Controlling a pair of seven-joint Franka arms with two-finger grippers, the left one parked.
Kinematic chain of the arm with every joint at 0, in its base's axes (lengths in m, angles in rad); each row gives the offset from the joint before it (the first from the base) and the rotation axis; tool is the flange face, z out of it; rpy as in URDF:
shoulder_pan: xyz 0 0 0.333 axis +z
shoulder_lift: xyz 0 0 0 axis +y
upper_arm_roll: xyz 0 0 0.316 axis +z
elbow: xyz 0.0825 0 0 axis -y
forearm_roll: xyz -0.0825 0 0.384 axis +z
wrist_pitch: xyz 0 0 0 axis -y
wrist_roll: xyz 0.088 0 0 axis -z
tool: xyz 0 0 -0.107 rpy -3.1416 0 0
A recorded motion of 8 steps. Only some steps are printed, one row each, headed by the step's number.
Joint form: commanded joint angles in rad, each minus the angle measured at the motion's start. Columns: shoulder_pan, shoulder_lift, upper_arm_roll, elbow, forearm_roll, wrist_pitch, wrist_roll.
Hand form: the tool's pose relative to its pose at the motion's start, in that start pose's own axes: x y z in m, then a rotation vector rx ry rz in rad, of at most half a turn. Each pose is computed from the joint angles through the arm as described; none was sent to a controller.
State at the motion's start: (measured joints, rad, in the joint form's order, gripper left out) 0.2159 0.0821 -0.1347 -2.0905 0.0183 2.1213 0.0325
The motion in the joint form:
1: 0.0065 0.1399 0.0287 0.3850 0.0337 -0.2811 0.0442
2: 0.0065 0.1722 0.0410 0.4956 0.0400 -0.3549 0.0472
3: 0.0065 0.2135 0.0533 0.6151 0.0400 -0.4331 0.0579
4: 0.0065 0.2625 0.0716 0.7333 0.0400 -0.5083 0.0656
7: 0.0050 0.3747 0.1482 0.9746 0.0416 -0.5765 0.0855
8: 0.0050 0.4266 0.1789 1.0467 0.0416 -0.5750 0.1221
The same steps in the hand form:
1: 0.0575 -0.0314 -0.0749 0.0173 -0.0370 0.0132
2: 0.0682 -0.0421 -0.1013 0.0236 -0.0335 0.0010
3: 0.0784 -0.0526 -0.1256 0.0232 -0.0340 -0.0056
4: 0.0873 -0.0662 -0.1438 0.0239 -0.0410 -0.0206
7: 0.1067 -0.1122 -0.1774 0.0563 0.0127 -0.0783
8: 0.1164 -0.1294 -0.1763 0.0748 0.0296 -0.0693

